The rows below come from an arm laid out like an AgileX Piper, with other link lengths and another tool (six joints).
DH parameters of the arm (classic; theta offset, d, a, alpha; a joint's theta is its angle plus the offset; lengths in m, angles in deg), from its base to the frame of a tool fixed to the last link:
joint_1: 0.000 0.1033 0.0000 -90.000
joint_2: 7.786 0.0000 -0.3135 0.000
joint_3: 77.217 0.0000 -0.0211 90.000
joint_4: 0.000 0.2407 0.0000 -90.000
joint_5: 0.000 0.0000 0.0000 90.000
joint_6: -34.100 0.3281 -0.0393 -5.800
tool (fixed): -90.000 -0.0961 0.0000 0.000
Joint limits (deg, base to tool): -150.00..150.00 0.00..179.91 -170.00..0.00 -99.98..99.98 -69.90..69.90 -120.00..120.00
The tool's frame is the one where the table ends.
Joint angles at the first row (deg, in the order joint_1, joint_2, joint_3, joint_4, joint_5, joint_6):
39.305 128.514 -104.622 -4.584 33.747 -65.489
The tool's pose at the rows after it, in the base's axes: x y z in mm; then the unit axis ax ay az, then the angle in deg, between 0 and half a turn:
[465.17 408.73 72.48 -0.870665 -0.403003 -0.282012 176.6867]
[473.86 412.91 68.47 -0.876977 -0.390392 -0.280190 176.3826]
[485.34 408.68 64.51 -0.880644 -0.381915 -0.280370 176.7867]
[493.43 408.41 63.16 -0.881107 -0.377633 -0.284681 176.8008]
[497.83 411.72 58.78 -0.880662 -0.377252 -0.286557 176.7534]
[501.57 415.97 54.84 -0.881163 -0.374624 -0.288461 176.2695]
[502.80 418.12 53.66 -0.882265 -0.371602 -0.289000 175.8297]
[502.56 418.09 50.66 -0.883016 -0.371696 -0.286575 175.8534]
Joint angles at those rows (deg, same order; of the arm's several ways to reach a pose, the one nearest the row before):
38.732 131.265 -108.576 -5.558 34.091 -63.884
38.617 133.500 -112.070 -5.729 35.523 -62.281
37.758 135.103 -114.418 -6.017 36.325 -61.936
37.299 136.306 -116.251 -6.016 36.439 -61.937
37.300 137.740 -118.032 -6.016 36.556 -61.936
37.300 139.115 -119.693 -5.558 36.498 -61.879
37.300 139.630 -120.321 -5.157 36.440 -61.708
37.300 139.915 -120.376 -5.100 36.496 -61.707

